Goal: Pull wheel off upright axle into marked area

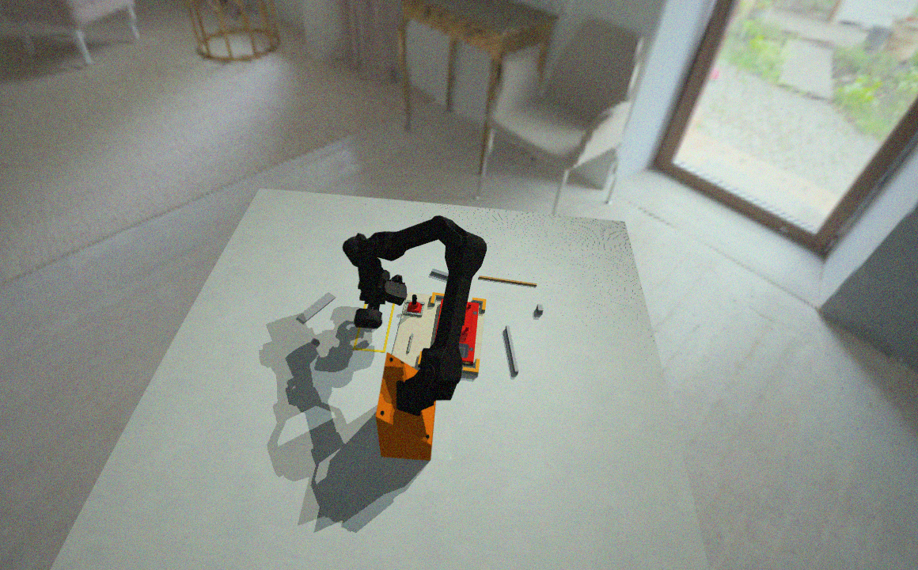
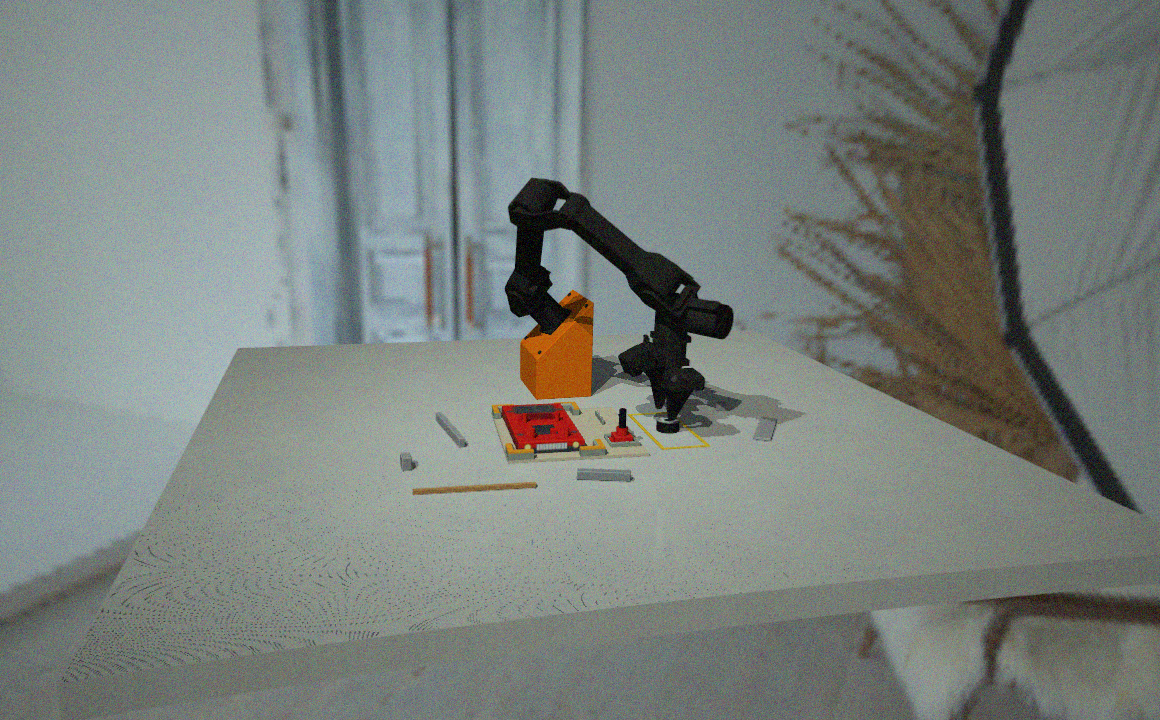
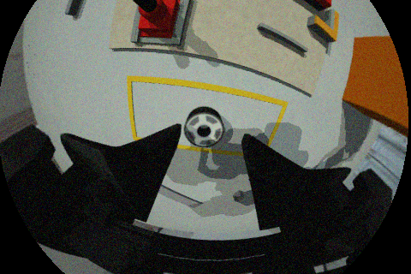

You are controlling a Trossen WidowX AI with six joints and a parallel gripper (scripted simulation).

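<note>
The grey wheel is 20 mm below my gripper tip and 10 mm ahead of it. From my gripper tip the other things lie so: thin wooden rod 390 mm to the right, 160 mm ahead, 20 mm below; then dark upright axle 110 mm to the right, 50 mm ahead, 10 mm above.
</note>
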